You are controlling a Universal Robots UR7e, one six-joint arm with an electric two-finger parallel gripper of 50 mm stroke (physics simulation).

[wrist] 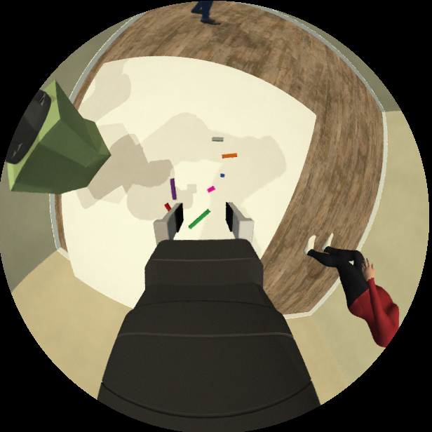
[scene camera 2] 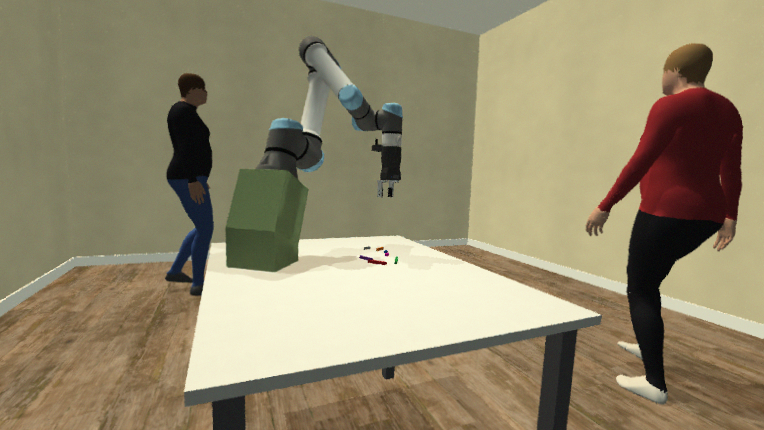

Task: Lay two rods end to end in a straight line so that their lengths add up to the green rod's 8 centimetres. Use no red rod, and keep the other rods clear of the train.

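Places are measured from the arm's base along level axes (x ahead, y left, z up), in metres.
Where they show: gripper, fingertip midpoint: (scene camera 2: 385, 196); arm's base, origin of the base link: (scene camera 2: 275, 179).
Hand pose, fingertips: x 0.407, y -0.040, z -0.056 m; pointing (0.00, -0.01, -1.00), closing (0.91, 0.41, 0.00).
Each offset is from my fingertips to the top centre of the thing. Level surfaces: height alone.
My gripper (scene camera 2: 385, 193) (wrist: 204, 211) is open and empty, high above the rods. The green rod @[0.018 m ahead, 0.092 m right, 0.225 m down] (scene camera 2: 396, 260) (wrist: 199, 219) lies slanted; in the wrist view it shows between the fingertips, far below. A purple rod @[0.084 m back, 0.037 m right, 0.225 m down] (scene camera 2: 365, 257) (wrist: 173, 189) lies near one end of a red rod @[0.062 m back, 0.107 m right, 0.225 m down] (scene camera 2: 377, 262) (wrist: 167, 206), which the left finger partly hides in the wrist view. A short magenta rod @[0.016 m ahead, 0.003 m left, 0.225 m down] (scene camera 2: 386, 254) (wrist: 211, 189) lies near a tiny blue rod @[0.029 m ahead, 0.051 m left, 0.225 m down] (scene camera 2: 386, 251) (wrist: 222, 175). An orange rod @[0.024 m ahead, 0.110 m left, 0.225 m down] (scene camera 2: 379, 248) (wrist: 229, 155) and a grey rod @[0.025 m back, 0.139 m left, 0.225 m down] (scene camera 2: 366, 247) (wrist: 217, 139) lie apart farther back.
The rods lie on a white table @[0.235 m down] (scene camera 2: 374, 320) (wrist: 100, 250). The arm stands on a green pedestal (scene camera 2: 259, 219) (wrist: 65, 150) at the left. A person in black (scene camera 2: 187, 138) stands behind the table at the left, and a person in red (scene camera 2: 689, 154) (wrist: 380, 310) stands beyond its right side.
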